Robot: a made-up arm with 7 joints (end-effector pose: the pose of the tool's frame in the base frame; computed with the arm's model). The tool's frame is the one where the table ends. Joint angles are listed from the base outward.
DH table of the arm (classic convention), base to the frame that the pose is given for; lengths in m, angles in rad. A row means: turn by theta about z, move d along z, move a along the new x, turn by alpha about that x. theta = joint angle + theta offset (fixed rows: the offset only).
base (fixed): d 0.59; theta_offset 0; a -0.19; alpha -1.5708
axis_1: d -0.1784; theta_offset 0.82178; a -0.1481; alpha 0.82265
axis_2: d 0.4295; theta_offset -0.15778; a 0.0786; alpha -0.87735
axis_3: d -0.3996; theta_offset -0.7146; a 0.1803; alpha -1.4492
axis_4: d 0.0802; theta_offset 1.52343; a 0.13; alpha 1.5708
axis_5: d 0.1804; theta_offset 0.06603; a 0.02; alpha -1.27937
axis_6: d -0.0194; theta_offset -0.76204; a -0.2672; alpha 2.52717
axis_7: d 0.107; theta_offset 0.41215; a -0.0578; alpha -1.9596
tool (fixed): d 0.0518; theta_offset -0.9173; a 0; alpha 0
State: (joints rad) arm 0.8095 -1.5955 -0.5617 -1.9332 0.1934 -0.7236 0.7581
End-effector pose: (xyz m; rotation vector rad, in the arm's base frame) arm 0.2016 -0.0481 1.3347 0.1163 1.5594 -2.5483
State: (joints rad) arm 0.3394 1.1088 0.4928 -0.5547 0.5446 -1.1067 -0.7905
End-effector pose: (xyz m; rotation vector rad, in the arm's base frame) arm -0.0736 -0.1989 0.3343 -0.7267 -0.1220 0.3651
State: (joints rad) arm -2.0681 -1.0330 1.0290 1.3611 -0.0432 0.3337 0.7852
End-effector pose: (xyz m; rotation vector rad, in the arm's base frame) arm -0.6246 -0.4513 0.5098 -0.1202 0.6110 -1.9681
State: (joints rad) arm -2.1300 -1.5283 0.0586 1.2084 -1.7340 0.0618 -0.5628
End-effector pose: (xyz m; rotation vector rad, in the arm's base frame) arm -0.4709 -0.4600 0.2844 -0.1979 2.3225 -0.8238
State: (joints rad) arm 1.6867 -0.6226 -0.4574 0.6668 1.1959 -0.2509 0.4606
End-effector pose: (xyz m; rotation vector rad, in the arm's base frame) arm 0.3494 -0.2221 0.5592 -1.8884 -0.2229 -0.4186
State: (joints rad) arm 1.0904 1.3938 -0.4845 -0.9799 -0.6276 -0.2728 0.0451
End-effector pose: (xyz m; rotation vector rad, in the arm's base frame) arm -0.2709 0.0558 0.3336 -0.8101 -0.8792 -0.0391
